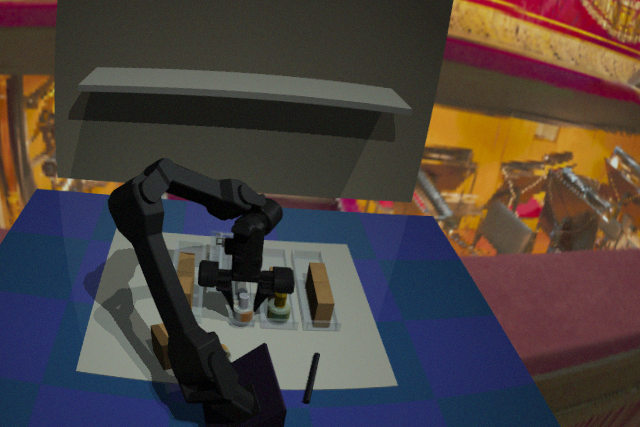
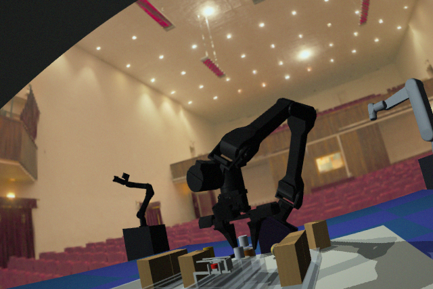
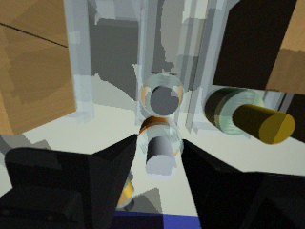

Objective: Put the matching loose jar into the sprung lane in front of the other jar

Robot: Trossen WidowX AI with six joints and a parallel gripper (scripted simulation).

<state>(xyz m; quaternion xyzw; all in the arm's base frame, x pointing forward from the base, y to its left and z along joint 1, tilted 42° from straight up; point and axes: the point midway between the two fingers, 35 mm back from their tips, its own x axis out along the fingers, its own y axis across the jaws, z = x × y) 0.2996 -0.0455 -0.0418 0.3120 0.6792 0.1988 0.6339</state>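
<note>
Now: gripper tip 90 mm short of the white mat, 10 mm to the right of it and 50 mm above it. Round my gripper tip: box: 100 mm behind, 170 mm to the left, 10 mm below; then black rod: 170 mm behind, 100 mm to the right, 40 mm below; then red part: 230 mm ahead, 20 mm above.
</note>
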